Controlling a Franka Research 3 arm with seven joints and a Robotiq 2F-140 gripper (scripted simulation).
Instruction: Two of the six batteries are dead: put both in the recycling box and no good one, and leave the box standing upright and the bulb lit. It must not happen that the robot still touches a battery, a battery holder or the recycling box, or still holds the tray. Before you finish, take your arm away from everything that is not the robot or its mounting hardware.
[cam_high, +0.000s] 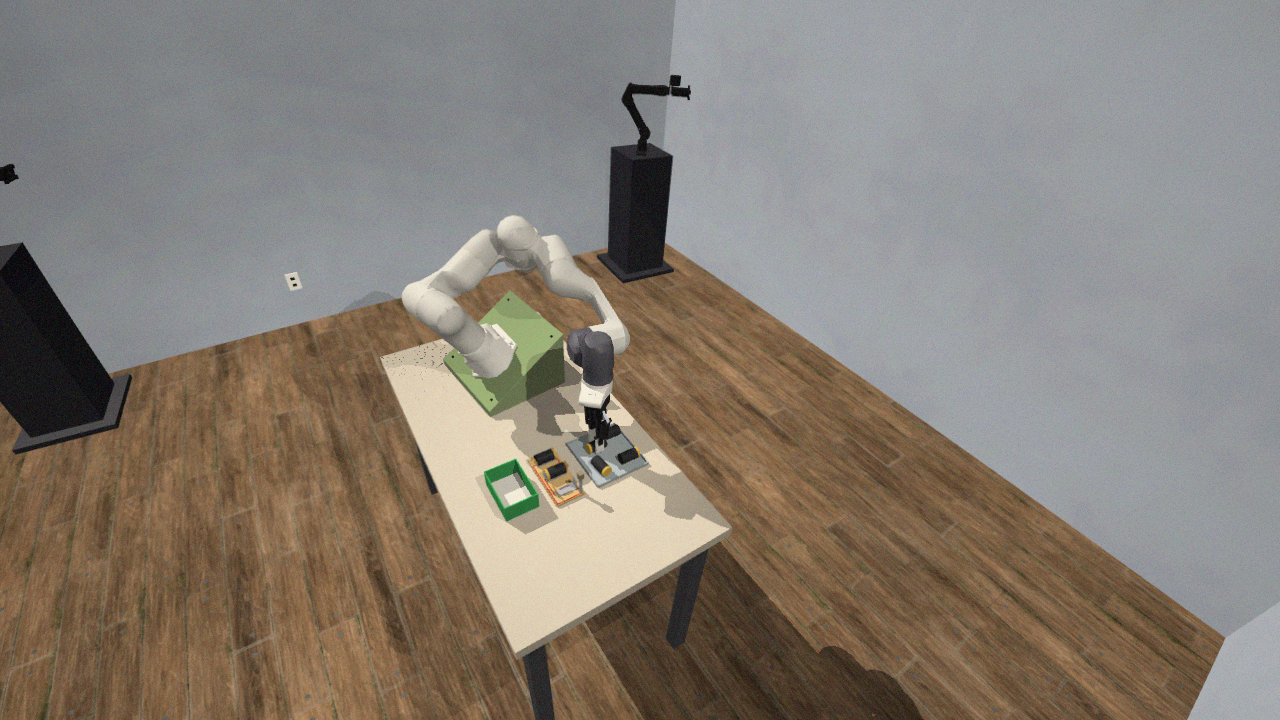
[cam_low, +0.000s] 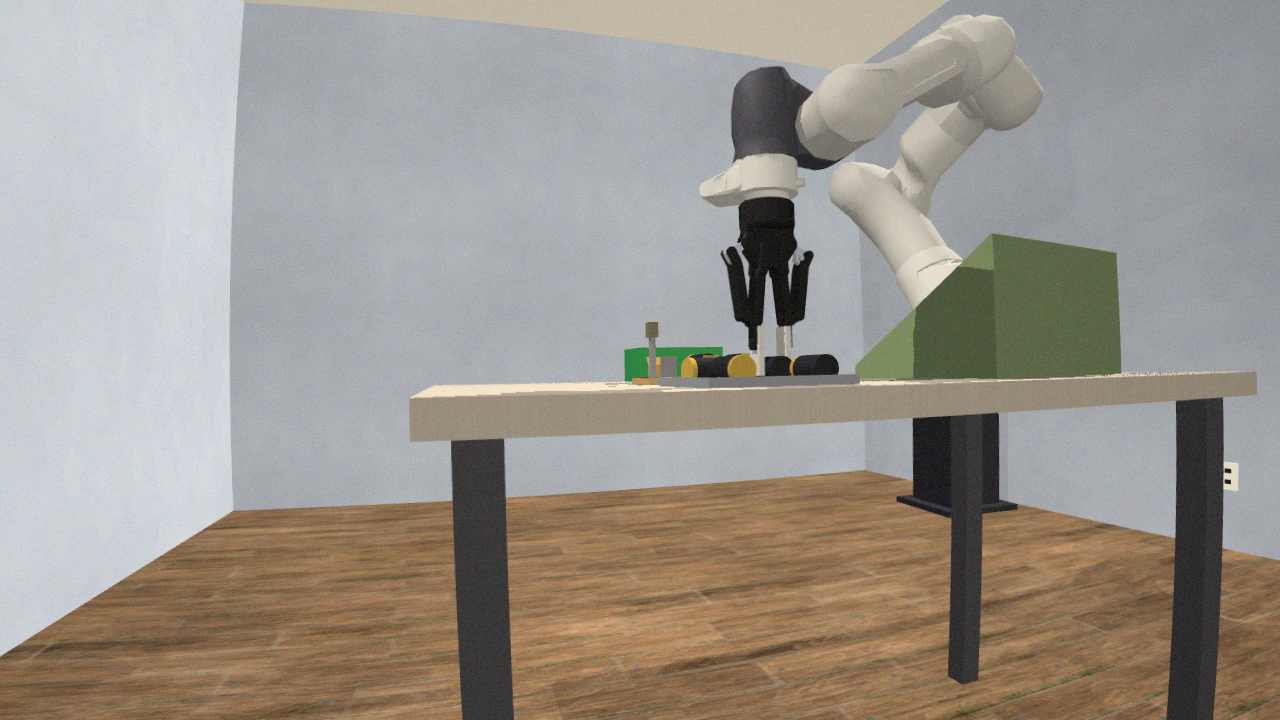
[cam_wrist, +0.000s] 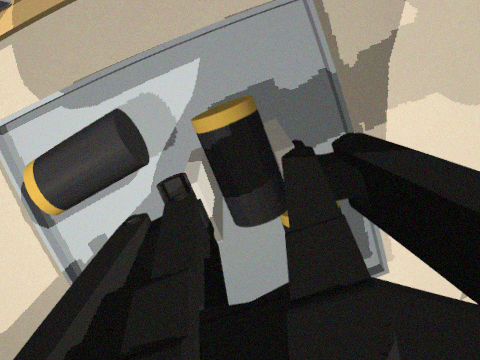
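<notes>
Right now the grey tray is 4 cm below my hand, 3 cm ahead of it and 2 cm to the left of it. The rest, counted from my hand: battery holder: 16 cm to the right, 5 cm ahead, 4 cm below; then green recycling box: 30 cm to the right, 6 cm ahead, 3 cm below; then bulb post: 14 cm ahead, 12 cm to the right.
</notes>
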